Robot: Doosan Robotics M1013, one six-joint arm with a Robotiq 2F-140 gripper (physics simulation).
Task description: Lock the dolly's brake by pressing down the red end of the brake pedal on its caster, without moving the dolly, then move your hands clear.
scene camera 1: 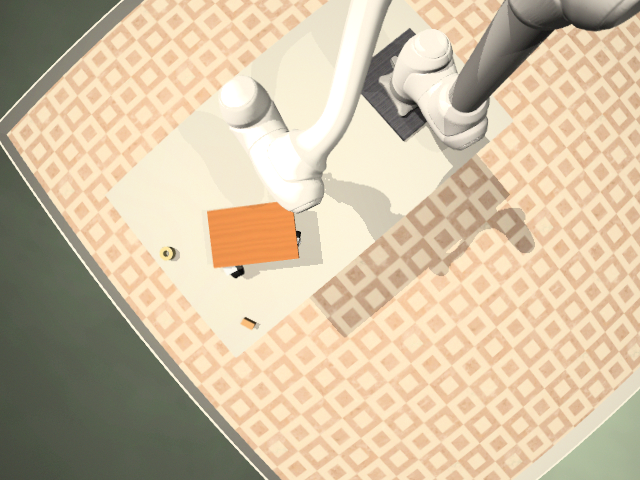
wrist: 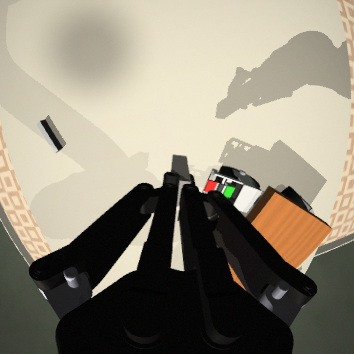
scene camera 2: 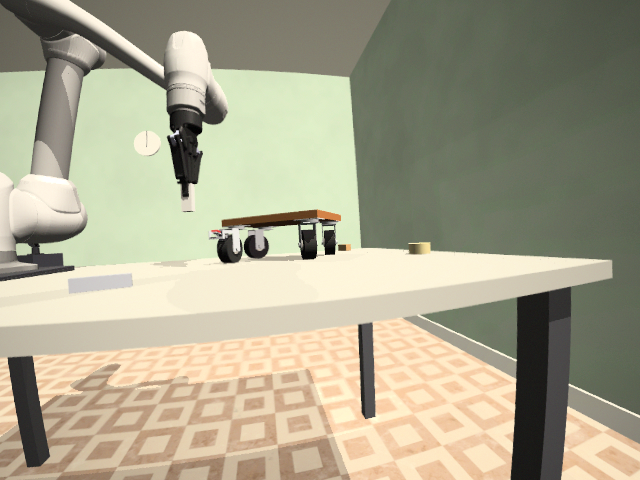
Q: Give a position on a dolly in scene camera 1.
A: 260,233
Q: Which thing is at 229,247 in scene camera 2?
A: A dolly.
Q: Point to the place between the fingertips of my gripper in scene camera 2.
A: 188,211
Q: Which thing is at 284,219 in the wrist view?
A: A dolly.
